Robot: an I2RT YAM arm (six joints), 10 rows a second.
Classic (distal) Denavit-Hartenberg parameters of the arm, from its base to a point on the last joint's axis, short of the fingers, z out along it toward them. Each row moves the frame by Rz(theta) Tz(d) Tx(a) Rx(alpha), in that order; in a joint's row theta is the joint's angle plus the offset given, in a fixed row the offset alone. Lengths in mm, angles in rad.
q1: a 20  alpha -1.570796  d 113.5  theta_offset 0
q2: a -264  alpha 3.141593  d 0  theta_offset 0
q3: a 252.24  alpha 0  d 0  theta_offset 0.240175
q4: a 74  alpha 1.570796  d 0  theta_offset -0.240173
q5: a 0  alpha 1.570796  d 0  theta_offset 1.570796
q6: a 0  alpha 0  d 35.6  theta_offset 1.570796
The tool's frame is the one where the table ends.
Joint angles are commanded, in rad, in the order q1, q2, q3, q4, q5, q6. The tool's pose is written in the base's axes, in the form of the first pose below.
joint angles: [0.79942, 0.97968, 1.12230, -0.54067, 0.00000, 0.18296]
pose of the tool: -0.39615 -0.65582 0.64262 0.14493; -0.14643 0.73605 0.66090 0.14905; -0.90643 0.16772 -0.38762 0.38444; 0 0 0 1
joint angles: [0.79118, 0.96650, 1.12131, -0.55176, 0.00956, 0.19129]
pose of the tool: -0.40086 -0.64042 0.65511 0.14358; -0.13509 0.74858 0.64913 0.14477; -0.90613 0.17171 -0.38659 0.38544; 0 0 0 1
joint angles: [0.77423, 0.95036, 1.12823, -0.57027, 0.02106, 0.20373]
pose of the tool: -0.40636 -0.61561 0.67520 0.14230; -0.11446 0.76744 0.63083 0.13810; -0.90651 0.17906 -0.38232 0.38879; 0 0 0 1
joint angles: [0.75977, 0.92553, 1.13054, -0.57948, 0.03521, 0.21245]
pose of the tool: -0.39935 -0.59372 0.69858 0.13924; -0.08873 0.78343 0.61511 0.13055; -0.91249 0.18366 -0.36555 0.39296; 0 0 0 1
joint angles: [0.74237, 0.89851, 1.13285, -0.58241, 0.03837, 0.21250]
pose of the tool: -0.38255 -0.58136 0.71810 0.13574; -0.06496 0.79222 0.60676 0.12268; -0.92165 0.18547 -0.34083 0.39793; 0 0 0 1
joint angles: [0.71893, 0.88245, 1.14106, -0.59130, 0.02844, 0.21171]
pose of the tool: -0.37435 -0.57220 0.72969 0.13414; -0.04850 0.79791 0.60082 0.11605; -0.92602 0.18953 -0.32645 0.40226; 0 0 0 1
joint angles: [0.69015, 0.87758, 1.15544, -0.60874, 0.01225, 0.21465]
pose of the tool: -0.37847 -0.55990 0.73707 0.13453; -0.03627 0.80466 0.59263 0.11050; -0.92490 0.19756 -0.32485 0.40586; 0 0 0 1
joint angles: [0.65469, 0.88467, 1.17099, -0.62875, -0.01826, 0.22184]
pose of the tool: -0.39678 -0.54860 0.73594 0.13767; -0.02725 0.80844 0.58795 0.10650; -0.91751 0.21323 -0.33572 0.40771; 0 0 0 1
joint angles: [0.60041, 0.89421, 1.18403, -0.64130, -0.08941, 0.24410]
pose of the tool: -0.42837 -0.54451 0.72112 0.14268; -0.00158 0.79850 0.60200 0.10155; -0.90360 0.25674 -0.34291 0.40917; 0 0 0 1
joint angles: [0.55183, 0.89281, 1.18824, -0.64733, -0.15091, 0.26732]
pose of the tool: -0.45174 -0.53826 0.71148 0.14522; 0.02856 0.78836 0.61455 0.09569; -0.89169 0.29794 -0.34076 0.41021; 0 0 0 1
